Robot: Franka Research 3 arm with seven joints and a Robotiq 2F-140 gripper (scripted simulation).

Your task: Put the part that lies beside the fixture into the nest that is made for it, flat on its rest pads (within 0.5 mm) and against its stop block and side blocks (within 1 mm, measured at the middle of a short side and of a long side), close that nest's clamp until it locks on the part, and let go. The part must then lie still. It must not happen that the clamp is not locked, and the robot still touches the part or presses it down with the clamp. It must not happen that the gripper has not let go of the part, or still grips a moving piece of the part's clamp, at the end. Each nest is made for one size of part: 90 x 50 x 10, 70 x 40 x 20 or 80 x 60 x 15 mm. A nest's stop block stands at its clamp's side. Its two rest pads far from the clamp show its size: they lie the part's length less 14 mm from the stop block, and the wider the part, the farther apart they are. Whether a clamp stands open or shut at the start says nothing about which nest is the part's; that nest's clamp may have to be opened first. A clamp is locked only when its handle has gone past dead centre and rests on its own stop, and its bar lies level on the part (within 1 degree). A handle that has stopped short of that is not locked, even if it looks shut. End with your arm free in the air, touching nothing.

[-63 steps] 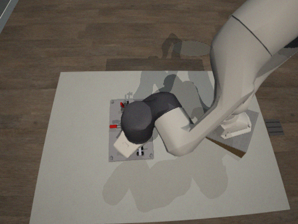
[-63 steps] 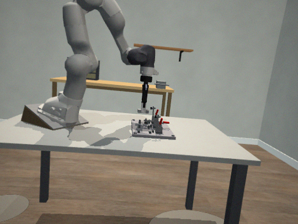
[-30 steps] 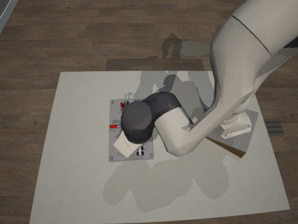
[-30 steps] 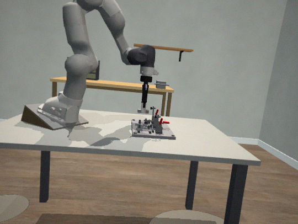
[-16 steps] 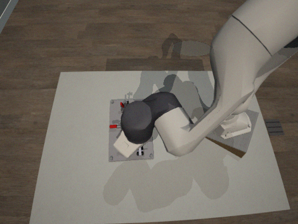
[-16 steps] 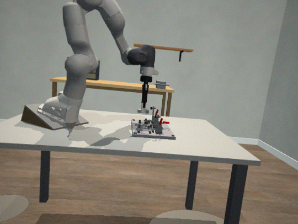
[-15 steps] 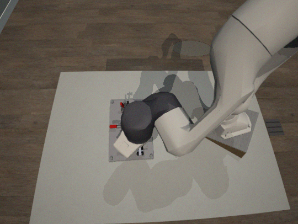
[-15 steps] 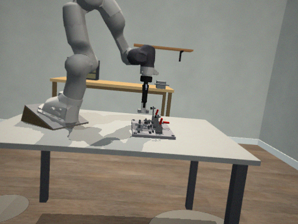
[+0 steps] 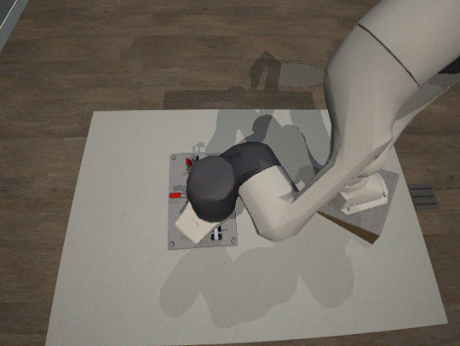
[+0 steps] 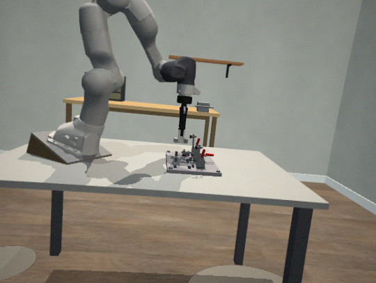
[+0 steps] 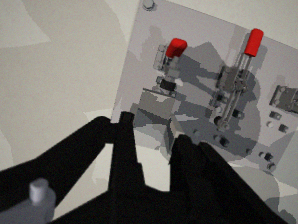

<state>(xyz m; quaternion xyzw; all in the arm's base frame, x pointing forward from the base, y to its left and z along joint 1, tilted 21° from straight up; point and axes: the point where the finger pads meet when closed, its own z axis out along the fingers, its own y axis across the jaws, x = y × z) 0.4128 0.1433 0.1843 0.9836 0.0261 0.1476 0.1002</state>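
My hand is 11 cm to the left of the fixture plate, 11 cm above it and 5 cm short of it. Also, from my hand: part 3 cm below.
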